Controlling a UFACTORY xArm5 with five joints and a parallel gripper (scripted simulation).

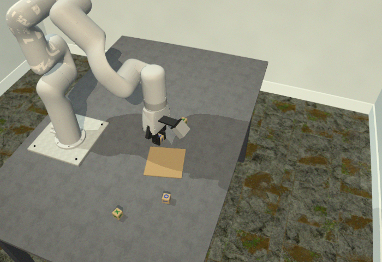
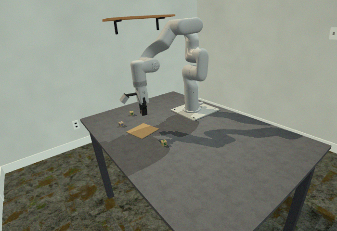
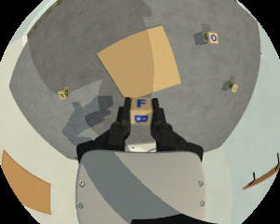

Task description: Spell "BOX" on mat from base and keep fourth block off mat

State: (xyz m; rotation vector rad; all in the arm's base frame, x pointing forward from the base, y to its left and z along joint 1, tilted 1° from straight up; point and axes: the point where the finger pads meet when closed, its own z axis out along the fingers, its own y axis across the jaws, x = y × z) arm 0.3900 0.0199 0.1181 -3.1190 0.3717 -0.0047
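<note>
My hand is 120 mm above the tan mat, 20 mm short of it and 10 mm to the left of it. Round my hand: X block (270 mm to the right, 110 mm below, 50 mm behind); then B block (10 mm below); then O block (160 mm to the right, 110 mm below, 90 mm ahead).
</note>
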